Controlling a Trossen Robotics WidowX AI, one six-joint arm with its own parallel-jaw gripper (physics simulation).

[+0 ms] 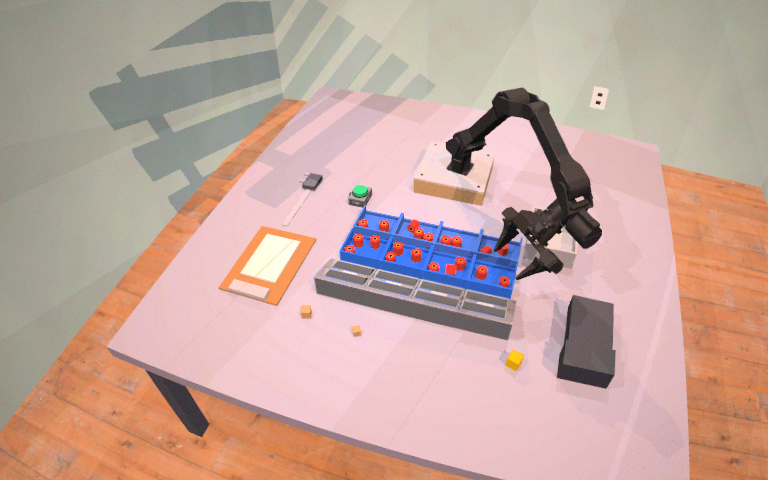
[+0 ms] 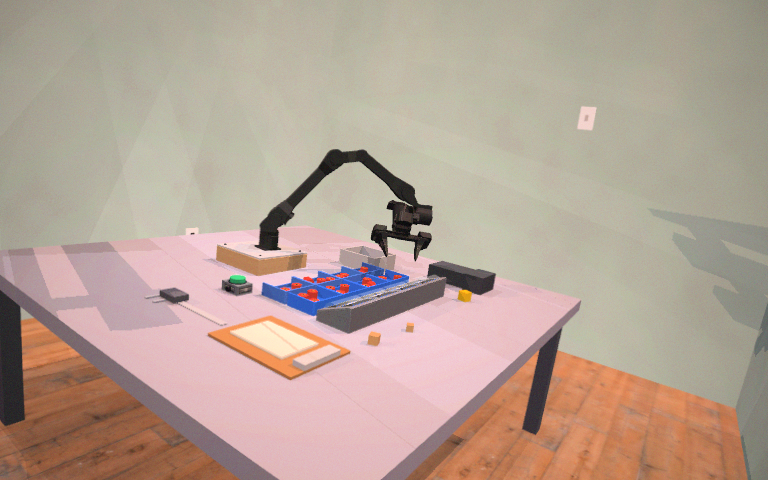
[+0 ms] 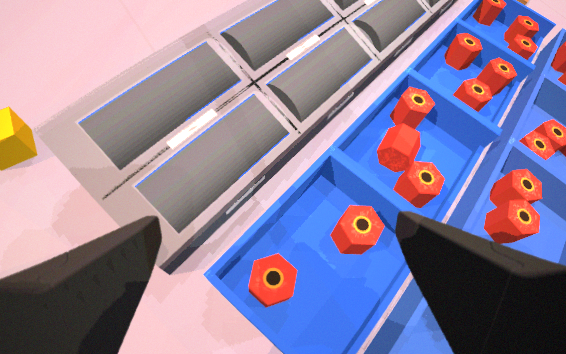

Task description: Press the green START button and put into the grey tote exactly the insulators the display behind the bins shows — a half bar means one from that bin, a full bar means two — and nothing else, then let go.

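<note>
The green START button (image 1: 360, 191) (image 2: 237, 279) is on a small grey box left of the arm's base. Blue bins (image 1: 385, 264) (image 2: 303, 303) (image 3: 365, 192) in two rows hold red hexagonal insulators. The end bin beside the display holds two upright insulators, one nearer the corner (image 1: 504, 281) (image 3: 273, 280) and one by the divider (image 1: 481, 272) (image 3: 357, 229). The display (image 1: 413, 308) (image 2: 396, 302) (image 3: 115, 187) has grey windows; I can make out no bars. My gripper (image 1: 507, 264) (image 2: 402, 258) (image 3: 280, 225) is open and empty above that end. The grey tote (image 1: 560, 259) (image 2: 353, 259) is partly hidden by the arm; its inside is unclear.
A dark box (image 1: 589, 339) (image 2: 461, 277) and a yellow cube (image 1: 514, 360) (image 2: 464, 296) (image 3: 15, 137) lie past the display's right end. Two small orange cubes, one (image 1: 305, 311) larger, lie in front. An orange clipboard (image 1: 308, 243) and a dark plug (image 1: 312, 181) lie left.
</note>
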